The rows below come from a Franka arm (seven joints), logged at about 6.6 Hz.
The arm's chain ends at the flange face. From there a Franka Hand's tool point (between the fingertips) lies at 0.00 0.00 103.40 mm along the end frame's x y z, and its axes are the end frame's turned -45 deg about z.
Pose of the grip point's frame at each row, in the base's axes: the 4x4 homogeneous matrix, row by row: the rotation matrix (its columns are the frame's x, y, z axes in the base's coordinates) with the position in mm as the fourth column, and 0 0 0 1 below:
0.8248 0.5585 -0.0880 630.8; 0.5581 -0.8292 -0.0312 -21.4; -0.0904 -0.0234 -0.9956 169.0; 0 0 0 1
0.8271 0.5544 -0.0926 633.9; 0.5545 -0.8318 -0.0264 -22.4; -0.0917 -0.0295 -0.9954 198.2; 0 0 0 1
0.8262 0.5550 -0.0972 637.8; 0.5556 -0.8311 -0.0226 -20.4; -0.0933 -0.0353 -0.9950 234.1; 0 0 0 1
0.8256 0.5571 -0.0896 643.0; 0.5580 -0.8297 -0.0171 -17.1; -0.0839 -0.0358 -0.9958 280.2; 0 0 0 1
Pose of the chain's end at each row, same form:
0.9781 -0.1883 -0.0880 639.9; -0.1917 -0.9810 -0.0312 -18.2; -0.0805 0.0474 -0.9956 271.9; 0 0 0 1
0.9769 -0.1928 -0.0926 643.5; -0.1961 -0.9803 -0.0264 -19.7; -0.0857 0.0440 -0.9954 301.1; 0 0 0 1
0.9767 -0.1918 -0.0972 647.9; -0.1948 -0.9805 -0.0226 -18.1; -0.0909 0.0410 -0.9950 337.0; 0 0 0 1
0.9777 -0.1899 -0.0896 652.3; -0.1921 -0.9813 -0.0171 -15.3; -0.0846 0.0340 -0.9958 383.2; 0 0 0 1

